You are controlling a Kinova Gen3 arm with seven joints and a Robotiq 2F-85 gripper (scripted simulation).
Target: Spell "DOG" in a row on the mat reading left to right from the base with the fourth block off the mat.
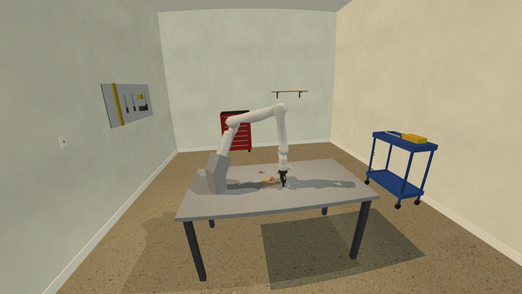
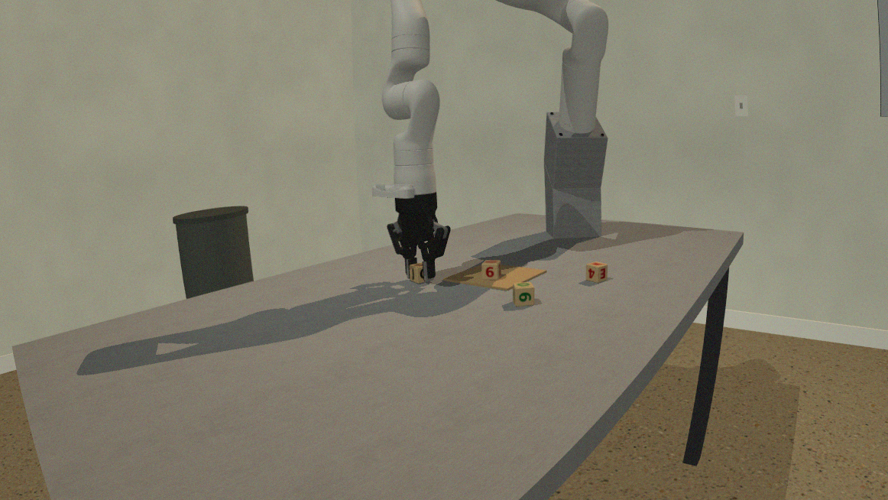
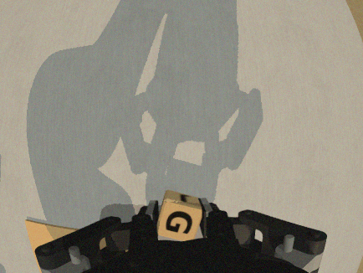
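The tan mat is 100 mm behind my hand, 90 mm to the left of it and 20 mm below it. Also, from my hand: O block 100 mm to the left, 80 mm behind; then G block 10 mm below; then D block 230 mm to the left, 10 mm below.
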